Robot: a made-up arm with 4 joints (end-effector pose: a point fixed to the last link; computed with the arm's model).
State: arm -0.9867 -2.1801 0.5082 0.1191
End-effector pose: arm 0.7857 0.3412 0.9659 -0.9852 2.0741 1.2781
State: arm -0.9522 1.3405 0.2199 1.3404
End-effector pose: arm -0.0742 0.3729 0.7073 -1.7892 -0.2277 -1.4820
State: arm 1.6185 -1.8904 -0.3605 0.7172
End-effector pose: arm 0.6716 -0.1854 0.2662 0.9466 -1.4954 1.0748
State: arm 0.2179 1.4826 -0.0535 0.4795
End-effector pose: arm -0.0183 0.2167 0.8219 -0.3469 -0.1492 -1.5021
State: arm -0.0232 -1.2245 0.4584 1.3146
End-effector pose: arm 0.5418 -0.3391 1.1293 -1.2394 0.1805 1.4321
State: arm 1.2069 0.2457 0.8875 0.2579
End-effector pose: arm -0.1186 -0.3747 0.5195 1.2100 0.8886 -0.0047
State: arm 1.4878 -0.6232 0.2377 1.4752
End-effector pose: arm 0.1833 -0.4034 0.1342 0.0185 -0.3643 0.4285
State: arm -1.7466 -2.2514 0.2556 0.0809
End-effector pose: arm 0.7629 0.5106 0.7074 -1.0950 2.5195 0.6664
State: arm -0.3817 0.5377 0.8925 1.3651
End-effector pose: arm -0.0980 0.1073 1.1225 -1.2467 0.8616 -0.3832
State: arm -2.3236 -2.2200 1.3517 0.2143
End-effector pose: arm 0.7382 0.5704 0.3786 1.1685 -1.8864 0.7463
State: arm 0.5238 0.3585 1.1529 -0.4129
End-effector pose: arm -0.0965 -0.2871 0.9183 1.2811 0.9477 -0.6928
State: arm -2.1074 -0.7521 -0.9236 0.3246
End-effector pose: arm 0.4001 0.7692 0.8458 -1.8929 0.4364 1.4537
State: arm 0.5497 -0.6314 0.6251 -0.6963
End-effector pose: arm 0.2061 -0.5587 0.7957 1.1448 0.9083 0.2566
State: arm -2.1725 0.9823 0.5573 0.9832
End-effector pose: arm -0.1565 0.4118 0.5269 -2.4863 -0.7954 -0.9572
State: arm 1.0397 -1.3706 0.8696 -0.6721
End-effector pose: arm 0.4990 -0.5481 0.4675 1.0259 1.1827 1.1091
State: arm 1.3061 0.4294 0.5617 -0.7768
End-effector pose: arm -0.1356 -0.2631 0.5282 2.2267 0.4824 -0.6878
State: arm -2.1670 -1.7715 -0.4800 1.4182
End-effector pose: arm 0.6926 0.6451 0.6526 1.9469 -1.1787 -2.1584
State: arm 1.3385 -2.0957 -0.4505 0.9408
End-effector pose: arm 0.7133 -0.2062 0.4400 0.7071 -1.5707 1.2003
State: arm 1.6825 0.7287 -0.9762 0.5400
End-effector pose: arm -0.1066 -0.1026 0.3629 0.3793 -0.1317 -1.1994
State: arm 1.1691 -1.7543 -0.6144 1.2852
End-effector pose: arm 0.6612 -0.3188 0.4195 0.3742 -1.4872 0.6501
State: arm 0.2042 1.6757 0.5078 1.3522
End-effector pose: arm 0.0397 0.3143 0.8703 -0.4770 0.8285 -1.4436
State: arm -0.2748 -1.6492 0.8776 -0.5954
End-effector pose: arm 0.6704 -0.1000 1.1818 -0.2692 1.7570 0.4698
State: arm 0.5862 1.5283 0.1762 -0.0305
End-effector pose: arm 0.0102 0.1796 0.8492 0.5560 -0.1300 -1.5925
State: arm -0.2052 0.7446 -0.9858 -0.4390
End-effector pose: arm -0.0272 -0.0415 0.9700 -0.3781 -1.1103 0.0484
